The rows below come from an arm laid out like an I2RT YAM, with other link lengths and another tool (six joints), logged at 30 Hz.
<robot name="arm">
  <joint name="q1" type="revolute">
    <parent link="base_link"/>
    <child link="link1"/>
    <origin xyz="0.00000 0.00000 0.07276" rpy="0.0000 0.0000 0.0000"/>
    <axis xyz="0 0 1"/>
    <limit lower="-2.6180" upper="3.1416"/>
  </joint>
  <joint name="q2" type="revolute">
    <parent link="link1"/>
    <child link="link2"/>
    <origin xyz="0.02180 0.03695 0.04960" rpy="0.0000 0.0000 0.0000"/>
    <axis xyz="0 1 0"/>
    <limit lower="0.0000" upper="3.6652"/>
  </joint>
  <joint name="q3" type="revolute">
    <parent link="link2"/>
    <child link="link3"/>
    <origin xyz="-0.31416 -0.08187 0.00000" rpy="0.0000 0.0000 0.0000"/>
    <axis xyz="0 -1 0"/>
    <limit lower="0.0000" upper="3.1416"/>
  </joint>
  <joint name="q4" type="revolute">
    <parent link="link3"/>
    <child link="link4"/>
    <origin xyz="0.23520 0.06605 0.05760" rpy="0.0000 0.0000 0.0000"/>
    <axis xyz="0 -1 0"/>
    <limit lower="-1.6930" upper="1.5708"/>
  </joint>
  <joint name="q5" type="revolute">
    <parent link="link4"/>
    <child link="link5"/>
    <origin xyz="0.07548 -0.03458 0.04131" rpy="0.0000 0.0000 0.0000"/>
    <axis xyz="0 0 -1"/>
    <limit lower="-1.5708" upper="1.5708"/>
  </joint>
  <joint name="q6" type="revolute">
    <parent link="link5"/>
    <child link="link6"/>
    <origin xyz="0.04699 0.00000 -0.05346" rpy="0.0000 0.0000 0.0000"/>
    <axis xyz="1 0 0"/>
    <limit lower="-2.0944" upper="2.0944"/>
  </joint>
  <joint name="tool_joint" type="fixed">
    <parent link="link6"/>
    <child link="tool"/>
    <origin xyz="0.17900 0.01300 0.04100" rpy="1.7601 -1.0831 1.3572"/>
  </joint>
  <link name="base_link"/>
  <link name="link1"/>
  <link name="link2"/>
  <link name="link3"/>
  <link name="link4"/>
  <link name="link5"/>
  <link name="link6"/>
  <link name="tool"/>
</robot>
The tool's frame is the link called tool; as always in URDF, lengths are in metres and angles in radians.
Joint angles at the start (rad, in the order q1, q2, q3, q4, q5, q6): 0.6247, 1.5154, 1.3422, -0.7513, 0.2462, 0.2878
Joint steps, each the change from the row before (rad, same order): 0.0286, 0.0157, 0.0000, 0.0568, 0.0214, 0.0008; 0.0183, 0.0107, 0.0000, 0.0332, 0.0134, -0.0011; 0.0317, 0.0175, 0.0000, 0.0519, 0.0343, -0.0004; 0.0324, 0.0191, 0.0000, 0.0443, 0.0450, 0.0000; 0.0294, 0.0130, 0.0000, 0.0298, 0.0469, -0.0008; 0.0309, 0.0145, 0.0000, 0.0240, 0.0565, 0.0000; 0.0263, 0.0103, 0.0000, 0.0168, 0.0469, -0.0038; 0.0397, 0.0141, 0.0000, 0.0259, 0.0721, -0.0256
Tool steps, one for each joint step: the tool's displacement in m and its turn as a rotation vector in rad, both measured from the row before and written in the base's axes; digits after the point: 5 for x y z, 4 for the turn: 0.00719, 0.01567, 0.00587, 0.0115, -0.0429, 0.0148; 0.00357, 0.00993, 0.00291, 0.0050, -0.0242, 0.0105; 0.00554, 0.01443, 0.00501, 0.0017, -0.0429, 0.0092; 0.00454, 0.01206, 0.00338, -0.0080, -0.0405, 0.0015; 0.00215, 0.00831, 0.00332, -0.0136, -0.0352, -0.0030; 0.00147, 0.00662, 0.00222, -0.0215, -0.0347, -0.0093; -0.00005, 0.00544, 0.00218, -0.0208, -0.0287, -0.0050; -0.00118, 0.00868, 0.00426, -0.0448, -0.0479, 0.0027
